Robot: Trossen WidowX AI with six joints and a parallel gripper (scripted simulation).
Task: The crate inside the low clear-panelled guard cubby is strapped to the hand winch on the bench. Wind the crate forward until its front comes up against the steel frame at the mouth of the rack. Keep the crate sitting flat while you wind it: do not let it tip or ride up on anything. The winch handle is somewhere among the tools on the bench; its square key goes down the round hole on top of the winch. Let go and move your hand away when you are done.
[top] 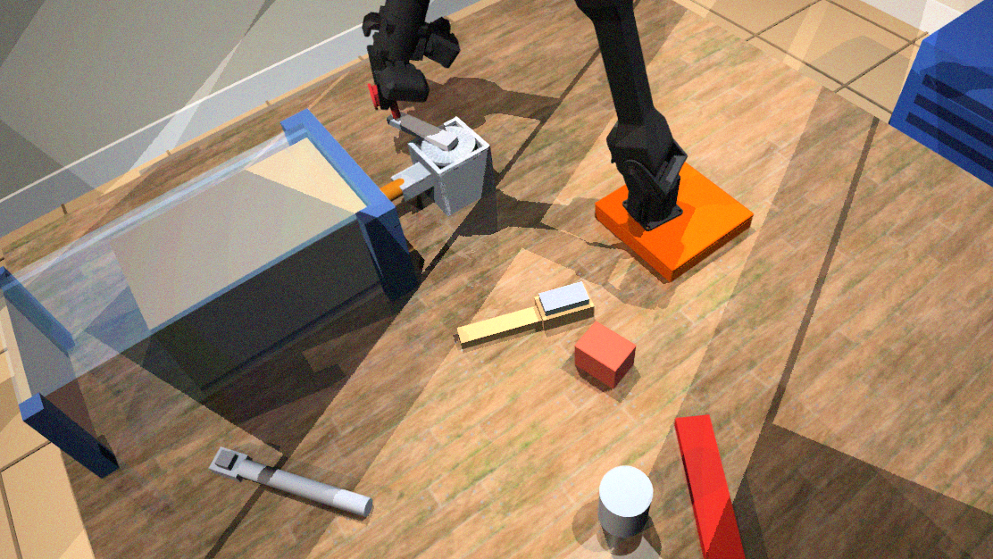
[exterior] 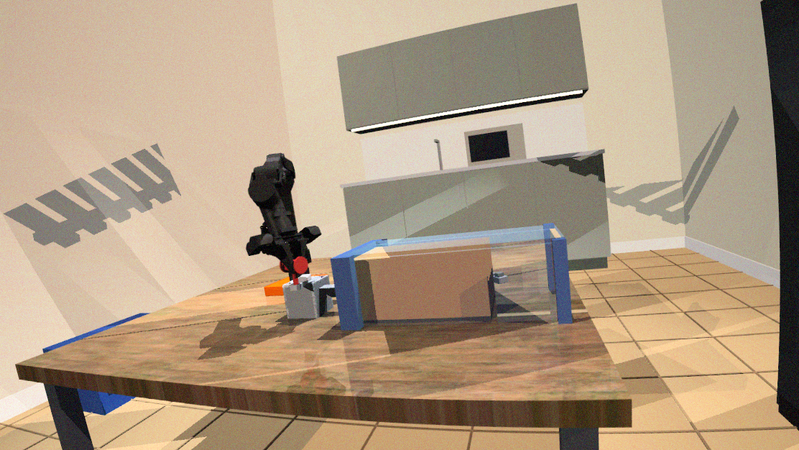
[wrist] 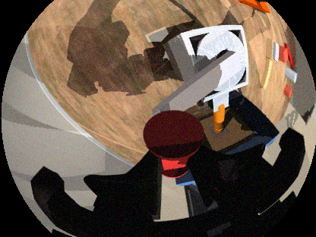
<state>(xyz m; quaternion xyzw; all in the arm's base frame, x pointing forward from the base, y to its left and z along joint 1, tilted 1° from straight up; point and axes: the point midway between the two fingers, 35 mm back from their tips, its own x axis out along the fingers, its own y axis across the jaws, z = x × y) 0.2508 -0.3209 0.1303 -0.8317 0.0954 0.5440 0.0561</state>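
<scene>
The winch handle is 3 cm behind my gripper tip, 4 cm to the left of it and 3 cm below it. Also, from my gripper tip: red knob: 2 cm behind; then grey winch: 7 cm behind, 8 cm to the left, 10 cm below; then clear-panelled cubby: 34 cm ahead, 14 cm to the left, 1 cm below.
</scene>
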